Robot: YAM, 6 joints.
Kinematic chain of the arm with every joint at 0, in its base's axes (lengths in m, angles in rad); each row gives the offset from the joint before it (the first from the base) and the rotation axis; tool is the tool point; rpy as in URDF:
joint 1: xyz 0 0 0.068 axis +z
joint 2: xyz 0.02 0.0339 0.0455 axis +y
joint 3: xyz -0.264 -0.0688 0 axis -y
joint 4: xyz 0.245 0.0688 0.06 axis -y
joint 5: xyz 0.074 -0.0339 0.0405 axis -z
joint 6: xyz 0.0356 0 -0.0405 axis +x
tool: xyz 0 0 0 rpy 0 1.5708 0
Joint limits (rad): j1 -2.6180..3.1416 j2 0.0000..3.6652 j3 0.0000..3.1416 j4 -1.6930..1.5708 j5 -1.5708..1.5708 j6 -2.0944..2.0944
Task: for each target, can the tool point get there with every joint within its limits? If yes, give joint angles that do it. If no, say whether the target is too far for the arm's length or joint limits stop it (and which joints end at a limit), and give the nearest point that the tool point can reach.
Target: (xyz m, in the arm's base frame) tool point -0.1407 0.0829 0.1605
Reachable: yes | joints 2.6196 0.8392 0.3076 -0.2470 0.0475 -0.0782
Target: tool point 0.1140 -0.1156 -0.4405
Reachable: no: joint limits stop it (at a limit: joint 2) | nearest point 0.1237 -0.1254 -0.3730 | short by 0.069 m
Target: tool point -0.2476 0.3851 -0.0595
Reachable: yes | joints 2.1473 2.7217 1.3122 0.9509 0.0668 0.8997
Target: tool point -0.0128 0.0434 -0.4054
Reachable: no: joint limits stop it (at a limit: joint 2) | nearest point -0.0227 0.0770 -0.3388 | short by 0.075 m
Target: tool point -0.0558 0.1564 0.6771
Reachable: yes | joints 1.9313 1.4525 2.0837 0.8041 0.0829 0.4272
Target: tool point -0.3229 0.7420 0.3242
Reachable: no: too far | nearest point -0.2493 0.5728 0.2749 | short by 0.191 m
